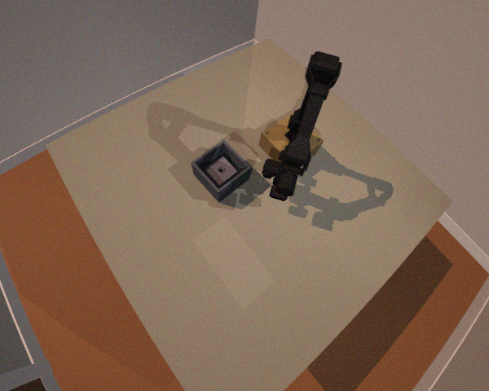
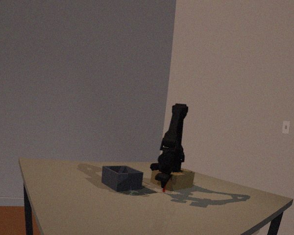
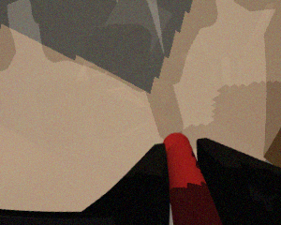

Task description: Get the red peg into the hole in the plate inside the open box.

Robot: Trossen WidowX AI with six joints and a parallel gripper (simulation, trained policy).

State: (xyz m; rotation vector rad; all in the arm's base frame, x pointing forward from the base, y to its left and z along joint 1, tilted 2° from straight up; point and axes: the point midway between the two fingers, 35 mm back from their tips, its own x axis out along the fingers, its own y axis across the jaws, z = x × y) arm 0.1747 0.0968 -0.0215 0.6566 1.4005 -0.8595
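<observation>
Now: gripper tip 170 mm to the left of the pale plate, 150 mm short of it and 10 mm below it. The rest, counted from my gripper tip: dark box (170 mm to the right, 150 mm ahead, 10 mm below); then red peg (20 mm above, 10 mm to the left).
</observation>
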